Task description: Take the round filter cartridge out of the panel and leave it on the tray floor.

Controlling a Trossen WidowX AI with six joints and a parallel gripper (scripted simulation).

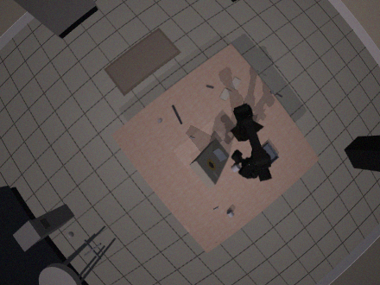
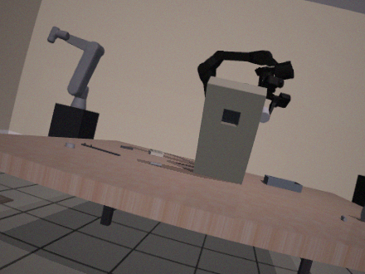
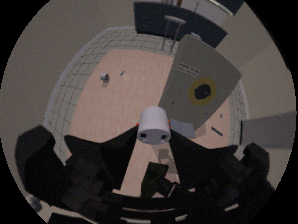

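Right now the blue-grey tray is 30 cm behind my gripper tip, 16 cm to the left of it and 25 cm below it. From my gripper tip the other things lie so: grey service panel (9 cm ahead, 10 cm to the right, 10 cm below); round filter cartridge (right at my gripper tip).
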